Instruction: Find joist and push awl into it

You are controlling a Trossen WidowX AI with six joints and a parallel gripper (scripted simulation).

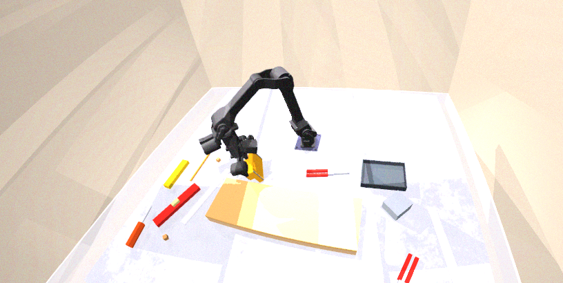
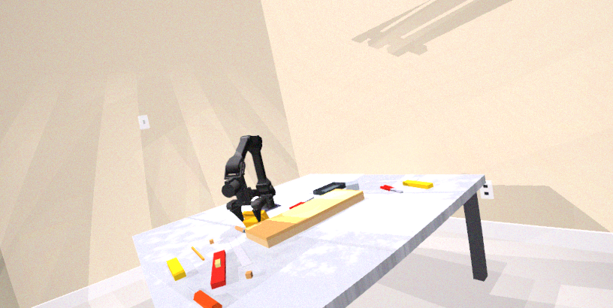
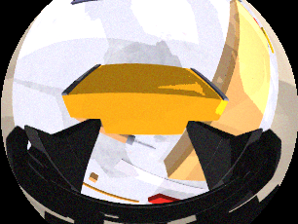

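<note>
Now: the awl 2 cm behind my gripper tip, 4 cm to the right of it and 3 cm below it. The rest, counted from my gripper tip: square light: 3 cm ahead, 2 cm below; stud finder: 1 cm ahead, 1 cm to the left, 1 cm below; thin orange stick: 1 cm behind, 25 cm to the right, 3 cm below.
</note>
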